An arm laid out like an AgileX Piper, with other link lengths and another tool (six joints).
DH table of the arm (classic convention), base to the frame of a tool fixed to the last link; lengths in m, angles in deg. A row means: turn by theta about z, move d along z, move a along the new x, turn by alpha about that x. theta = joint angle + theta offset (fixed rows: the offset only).
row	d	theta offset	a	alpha
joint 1	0.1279	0	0	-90
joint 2	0	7.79	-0.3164	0
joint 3	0	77.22	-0.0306	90
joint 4	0.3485	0	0	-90
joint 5	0	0	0	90
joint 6	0.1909	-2.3	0.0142	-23.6
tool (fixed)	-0.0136	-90	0	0
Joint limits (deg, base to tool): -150..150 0..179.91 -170..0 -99.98..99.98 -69.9..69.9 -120..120
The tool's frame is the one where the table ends.
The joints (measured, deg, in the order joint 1, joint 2, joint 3, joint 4, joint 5, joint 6), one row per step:
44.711, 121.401, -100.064, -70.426, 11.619, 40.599
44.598, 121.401, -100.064, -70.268, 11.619, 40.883
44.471, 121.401, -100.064, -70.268, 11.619, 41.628
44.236, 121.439, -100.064, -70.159, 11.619, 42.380
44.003, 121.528, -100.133, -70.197, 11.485, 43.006
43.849, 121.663, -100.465, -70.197, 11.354, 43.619
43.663, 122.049, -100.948, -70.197, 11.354, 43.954
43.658, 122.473, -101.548, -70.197, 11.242, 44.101
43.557, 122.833, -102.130, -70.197, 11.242, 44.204
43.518, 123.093, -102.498, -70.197, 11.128, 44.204
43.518, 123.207, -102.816, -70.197, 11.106, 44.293
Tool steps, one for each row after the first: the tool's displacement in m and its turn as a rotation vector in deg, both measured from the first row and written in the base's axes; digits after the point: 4 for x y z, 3 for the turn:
0.0008, -0.0010, -0.0002, 0.332, 0.252, -0.254
0.0017, -0.0021, -0.0003, 0.920, 0.633, -0.635
0.0035, -0.0042, -0.0010, 1.563, 1.114, -1.158
0.0054, -0.0057, -0.0015, 2.076, 1.413, -1.472
0.0071, -0.0060, -0.0003, 2.755, 1.577, -1.711
0.0099, -0.0064, -0.0009, 3.091, 1.674, -2.007
0.0114, -0.0046, -0.0008, 3.377, 1.620, -1.954
0.0136, -0.0042, -0.0001, 3.616, 1.511, -2.083
0.0148, -0.0033, 0.0000, 3.739, 1.429, -2.014
0.0154, -0.0026, 0.0013, 3.962, 1.329, -2.017

